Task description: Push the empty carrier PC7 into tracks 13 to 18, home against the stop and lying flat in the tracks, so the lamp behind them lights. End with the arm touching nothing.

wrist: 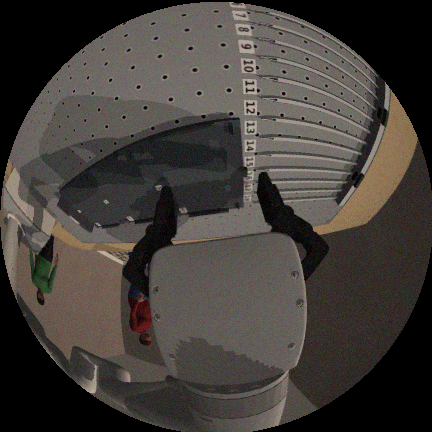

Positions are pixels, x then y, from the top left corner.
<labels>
A carrier PC7 (201,162) is 16 cm from the lens.
</labels>
